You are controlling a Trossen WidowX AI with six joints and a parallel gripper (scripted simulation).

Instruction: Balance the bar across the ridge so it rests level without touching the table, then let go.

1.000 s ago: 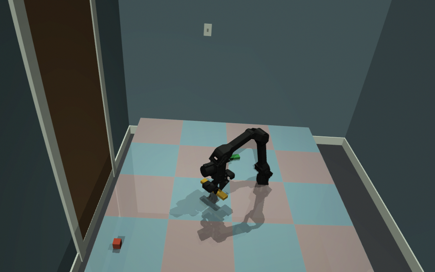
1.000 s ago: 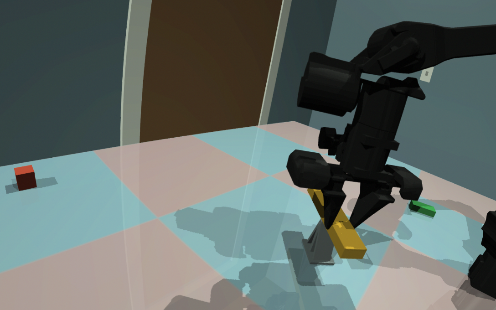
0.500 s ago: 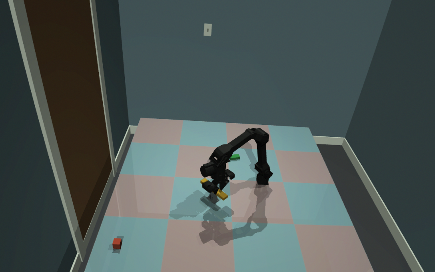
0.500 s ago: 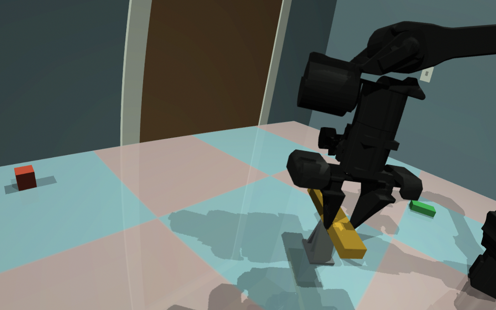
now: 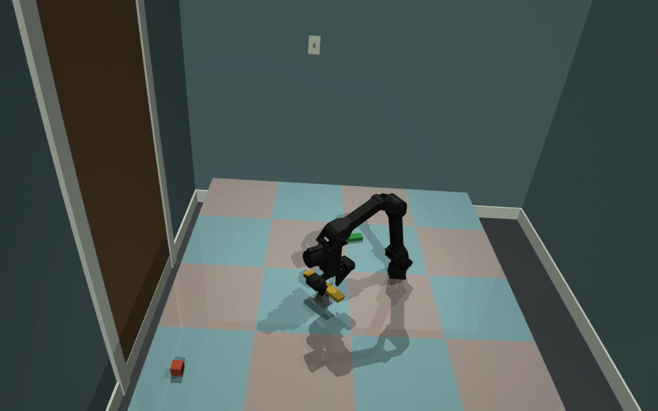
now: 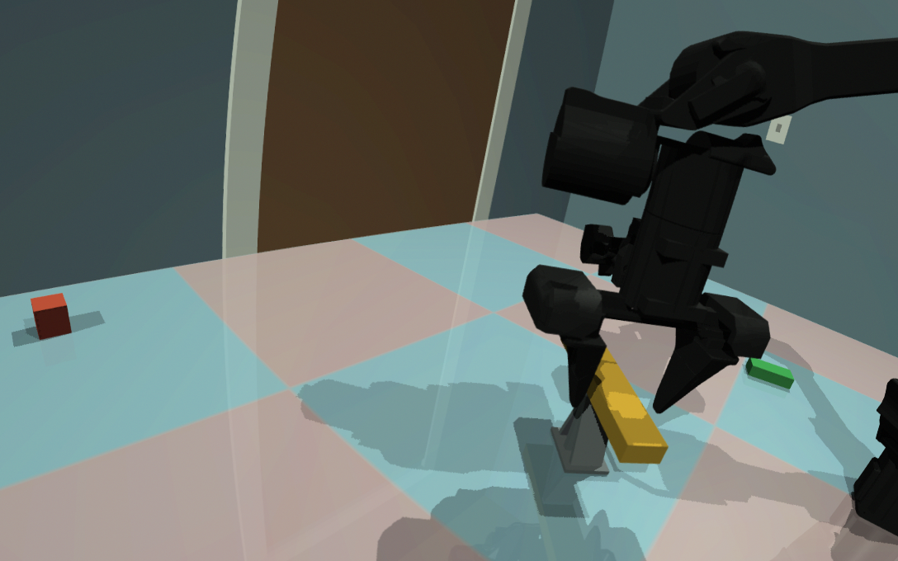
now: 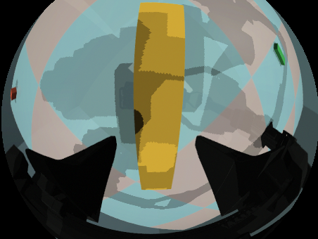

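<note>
Now: gripper tip 2 cm short of the yellow bar and 2 cm to the left of it. Also, from my gripper tip: red cube: 46 cm ahead, 31 cm to the left, 6 cm below; green block: 12 cm behind, 40 cm to the right, 7 cm below.
</note>
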